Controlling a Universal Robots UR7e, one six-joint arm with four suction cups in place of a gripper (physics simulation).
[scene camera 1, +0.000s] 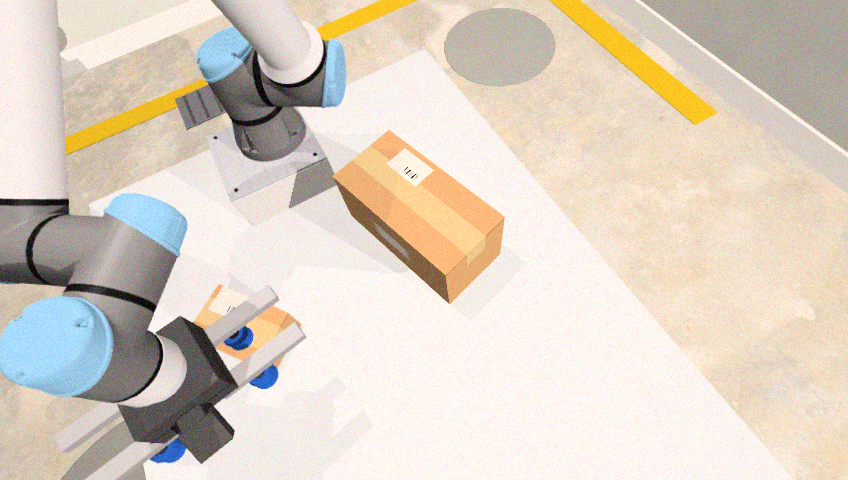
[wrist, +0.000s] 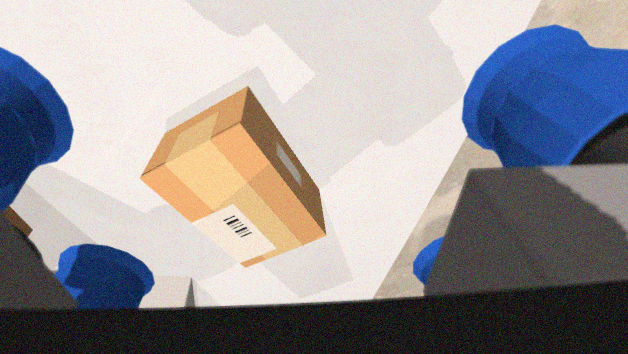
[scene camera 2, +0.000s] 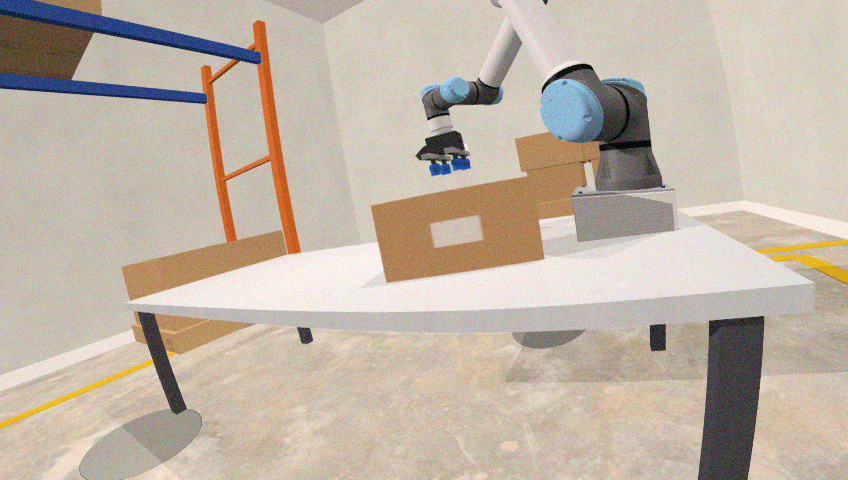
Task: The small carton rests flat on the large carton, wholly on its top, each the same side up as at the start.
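Pixels of known places: hand, tool point: (wrist: 277, 202) (scene camera 2: 452, 171); arm's base, link origin: (scene camera 1: 272, 135) (scene camera 2: 628, 187).
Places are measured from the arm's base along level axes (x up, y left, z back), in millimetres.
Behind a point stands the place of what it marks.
The small carton (scene camera 1: 266, 328) {x -18, y -130, z -416 mm} (wrist: 225, 185) {x -18, y -159, z -411 mm} sits flat on the white table (scene camera 1: 535, 368) {x -94, y 282, z -670 mm} (scene camera 2: 624, 285) {x -94, y 409, z -11 mm}, its taped, barcode-labelled face up. In scene camera 1 the tool partly covers it; in scene camera 2 it does not show. The large carton (scene camera 1: 416, 208) {x 57, y 203, z -355 mm} (scene camera 2: 404, 243) {x -25, y 317, z -394 mm} stands apart from it beside the robot base, tape and barcode label up, its top bare. A brown corner, likely of the large carton (wrist: 19, 221) {x -89, y 95, z -235 mm}, shows at the wrist view's left edge. My gripper (scene camera 1: 202, 395) {x 122, y -182, z -531 mm} (scene camera 2: 449, 166) hangs above the table near the small carton, its blue cups open and touching nothing.
The robot base block (scene camera 1: 261, 205) {x -41, y -79, z -135 mm} (scene camera 2: 624, 217) {x -55, y 82, z -15 mm} stands beside the large carton. An orange and blue rack (scene camera 2: 276, 148) stands beyond the table. Stacked cartons (scene camera 2: 553, 154) show behind the arm, and more cartons (scene camera 2: 202, 258) lie beyond the table's left end.
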